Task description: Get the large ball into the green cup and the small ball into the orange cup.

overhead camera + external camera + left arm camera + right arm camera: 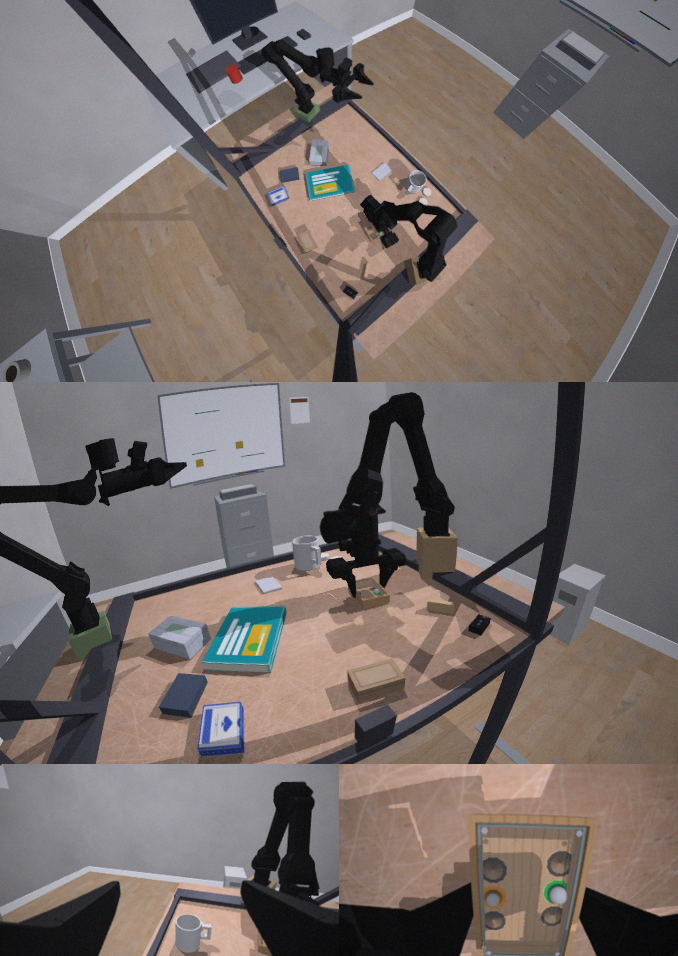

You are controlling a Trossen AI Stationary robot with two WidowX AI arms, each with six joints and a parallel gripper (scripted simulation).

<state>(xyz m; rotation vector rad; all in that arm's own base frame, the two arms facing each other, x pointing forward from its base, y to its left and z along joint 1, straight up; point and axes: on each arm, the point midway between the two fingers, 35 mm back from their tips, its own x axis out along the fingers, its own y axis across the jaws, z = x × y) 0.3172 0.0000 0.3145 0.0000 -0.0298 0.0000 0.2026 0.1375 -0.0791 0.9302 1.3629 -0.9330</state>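
The covered wooden puzzle lies 30 mm below my right hand. Round my right hand: dark blue box 210 mm behind, 450 mm to the left, 30 mm below.
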